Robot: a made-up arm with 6 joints. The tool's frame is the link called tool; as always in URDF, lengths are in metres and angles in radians. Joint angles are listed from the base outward. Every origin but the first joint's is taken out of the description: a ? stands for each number. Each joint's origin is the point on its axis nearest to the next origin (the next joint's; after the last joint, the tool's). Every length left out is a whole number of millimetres.
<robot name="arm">
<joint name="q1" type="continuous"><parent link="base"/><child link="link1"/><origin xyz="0 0 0.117" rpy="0 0 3.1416"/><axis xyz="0 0 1"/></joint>
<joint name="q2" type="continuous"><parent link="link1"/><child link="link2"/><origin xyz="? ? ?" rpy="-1.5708 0 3.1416"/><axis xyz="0 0 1"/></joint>
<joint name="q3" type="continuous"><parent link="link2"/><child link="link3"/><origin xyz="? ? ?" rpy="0 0 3.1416"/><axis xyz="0 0 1"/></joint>
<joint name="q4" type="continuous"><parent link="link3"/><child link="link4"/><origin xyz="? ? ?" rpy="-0.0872 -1.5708 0"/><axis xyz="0 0 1"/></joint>
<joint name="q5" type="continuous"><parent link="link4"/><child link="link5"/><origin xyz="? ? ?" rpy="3.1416 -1.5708 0"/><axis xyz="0 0 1"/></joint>
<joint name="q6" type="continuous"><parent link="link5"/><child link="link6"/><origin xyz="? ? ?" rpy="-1.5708 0 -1.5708"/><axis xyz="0 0 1"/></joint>
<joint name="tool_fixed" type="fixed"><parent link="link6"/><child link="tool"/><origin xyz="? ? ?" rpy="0 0 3.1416"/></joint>
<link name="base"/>
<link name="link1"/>
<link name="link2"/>
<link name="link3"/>
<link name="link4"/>
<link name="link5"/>
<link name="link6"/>
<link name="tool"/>
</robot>
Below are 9 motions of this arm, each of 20 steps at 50 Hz.
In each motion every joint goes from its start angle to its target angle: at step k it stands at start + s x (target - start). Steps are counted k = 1, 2, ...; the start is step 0. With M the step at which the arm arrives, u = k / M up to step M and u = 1 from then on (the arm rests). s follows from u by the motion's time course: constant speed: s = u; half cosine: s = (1 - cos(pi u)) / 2; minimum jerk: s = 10 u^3 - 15 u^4 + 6 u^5.
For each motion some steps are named. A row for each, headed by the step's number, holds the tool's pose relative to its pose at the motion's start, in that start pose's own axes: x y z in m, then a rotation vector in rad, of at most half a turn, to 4 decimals.
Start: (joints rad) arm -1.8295 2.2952 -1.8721 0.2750 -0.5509 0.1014
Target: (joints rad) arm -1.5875 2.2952 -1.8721 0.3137 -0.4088 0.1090
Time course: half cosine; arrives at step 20
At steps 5, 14, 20:
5: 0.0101 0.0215 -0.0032 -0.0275 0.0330 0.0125
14: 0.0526 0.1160 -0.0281 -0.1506 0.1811 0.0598
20: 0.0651 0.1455 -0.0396 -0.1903 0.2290 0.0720

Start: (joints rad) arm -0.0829 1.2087 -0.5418 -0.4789 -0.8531 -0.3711
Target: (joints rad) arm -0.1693 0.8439 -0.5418 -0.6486 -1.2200 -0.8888
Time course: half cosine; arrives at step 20
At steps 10, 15, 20:
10: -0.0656 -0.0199 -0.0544 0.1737 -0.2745 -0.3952
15: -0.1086 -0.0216 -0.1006 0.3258 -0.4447 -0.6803
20: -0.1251 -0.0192 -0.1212 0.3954 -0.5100 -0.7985

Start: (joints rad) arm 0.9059 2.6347 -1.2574 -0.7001 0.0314 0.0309
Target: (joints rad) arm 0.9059 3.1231 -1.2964 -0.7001 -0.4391 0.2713
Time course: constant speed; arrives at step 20
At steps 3, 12, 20:
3: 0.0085 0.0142 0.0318 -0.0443 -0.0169 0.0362
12: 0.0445 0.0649 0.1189 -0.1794 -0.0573 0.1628
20: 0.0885 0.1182 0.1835 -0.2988 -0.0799 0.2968

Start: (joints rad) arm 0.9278 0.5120 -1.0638 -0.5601 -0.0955 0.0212
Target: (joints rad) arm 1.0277 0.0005 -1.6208 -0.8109 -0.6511 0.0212
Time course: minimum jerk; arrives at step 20
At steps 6, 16, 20:
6: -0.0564 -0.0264 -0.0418 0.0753 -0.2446 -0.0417
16: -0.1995 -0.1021 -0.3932 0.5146 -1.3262 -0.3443
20: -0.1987 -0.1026 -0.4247 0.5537 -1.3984 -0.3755

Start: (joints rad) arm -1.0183 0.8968 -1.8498 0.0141 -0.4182 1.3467
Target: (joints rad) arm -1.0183 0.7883 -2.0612 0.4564 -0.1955 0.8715
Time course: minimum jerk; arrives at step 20
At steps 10, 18, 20:
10: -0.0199 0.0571 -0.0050 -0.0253 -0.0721 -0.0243
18: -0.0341 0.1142 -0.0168 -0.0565 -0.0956 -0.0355
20: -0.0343 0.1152 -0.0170 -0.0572 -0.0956 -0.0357

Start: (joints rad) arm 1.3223 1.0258 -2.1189 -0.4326 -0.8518 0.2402
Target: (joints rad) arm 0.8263 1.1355 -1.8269 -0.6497 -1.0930 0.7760
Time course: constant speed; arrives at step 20
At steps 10, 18, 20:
10: 0.0779 0.0440 -0.0369 -0.1933 0.1965 0.0584
18: 0.1355 0.0535 -0.0830 -0.2925 0.4016 0.1233
20: 0.1483 0.0524 -0.0962 -0.3075 0.4580 0.1416

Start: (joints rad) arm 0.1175 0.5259 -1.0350 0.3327 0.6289 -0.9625
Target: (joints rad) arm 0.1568 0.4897 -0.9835 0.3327 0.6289 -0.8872
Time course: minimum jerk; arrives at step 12
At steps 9, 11, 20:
9: 0.0116 0.0097 -0.0069 -0.0362 -0.0108 0.0697
11: 0.0129 0.0107 -0.0077 -0.0402 -0.0118 0.0773
20: 0.0130 0.0108 -0.0077 -0.0404 -0.0118 0.0777

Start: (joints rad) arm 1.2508 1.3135 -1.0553 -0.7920 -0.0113 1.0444
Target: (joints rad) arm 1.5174 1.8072 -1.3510 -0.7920 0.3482 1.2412
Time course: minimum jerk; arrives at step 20
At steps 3, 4, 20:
3: 0.0015 0.0010 0.0054 0.0028 0.0117 0.0041
4: 0.0033 0.0023 0.0117 0.0063 0.0253 0.0087
20: 0.1125 0.0704 0.1806 0.1563 0.4071 0.0692

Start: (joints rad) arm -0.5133 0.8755 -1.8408 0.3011 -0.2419 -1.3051
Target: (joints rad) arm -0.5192 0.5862 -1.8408 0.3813 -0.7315 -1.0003
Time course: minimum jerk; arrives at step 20
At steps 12, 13, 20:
12: -0.0650 -0.1389 -0.0803 0.4742 -0.2238 0.2754
13: -0.0717 -0.1543 -0.0931 0.5286 -0.2567 0.3085
20: -0.0891 -0.1958 -0.1333 0.6808 -0.3578 0.4019

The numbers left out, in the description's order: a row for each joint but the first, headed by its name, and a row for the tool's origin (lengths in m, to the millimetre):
q2: 0 0 0
q3: -0.416 -0.057 0
q4: -0.239 0.042 0
q5: 0 0 0
q6: 0.116 0 0
tool: 0 0 0

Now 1 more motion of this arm.
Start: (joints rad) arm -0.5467 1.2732 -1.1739 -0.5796 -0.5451 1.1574
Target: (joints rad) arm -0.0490 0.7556 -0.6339 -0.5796 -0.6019 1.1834
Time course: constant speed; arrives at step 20
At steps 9, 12, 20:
9: 0.0244 0.0687 -0.0923 -0.1940 0.0968 0.1105
12: 0.0309 0.0817 -0.1269 -0.2582 0.1293 0.1478
20: 0.0473 0.0923 -0.2217 -0.4287 0.2168 0.2485

